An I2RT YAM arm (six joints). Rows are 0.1 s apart.
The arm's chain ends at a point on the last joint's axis. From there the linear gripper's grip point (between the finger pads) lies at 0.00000 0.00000 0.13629 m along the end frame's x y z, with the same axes.
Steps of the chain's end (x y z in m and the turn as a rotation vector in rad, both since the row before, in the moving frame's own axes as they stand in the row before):
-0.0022, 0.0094, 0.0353, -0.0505, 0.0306, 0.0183
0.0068, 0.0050, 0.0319, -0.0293, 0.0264, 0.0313
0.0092, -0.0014, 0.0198, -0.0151, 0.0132, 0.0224
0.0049, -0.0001, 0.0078, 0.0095, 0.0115, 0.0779
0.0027, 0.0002, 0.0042, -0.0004, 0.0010, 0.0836
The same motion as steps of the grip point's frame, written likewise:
0.0019, 0.0163, 0.0351, -0.0505, 0.0306, 0.0183
0.0103, 0.0090, 0.0318, -0.0293, 0.0264, 0.0313
0.0110, 0.0007, 0.0198, -0.0151, 0.0132, 0.0224
0.0065, -0.0013, 0.0078, 0.0095, 0.0115, 0.0779
0.0028, 0.0003, 0.0042, -0.0004, 0.0010, 0.0836

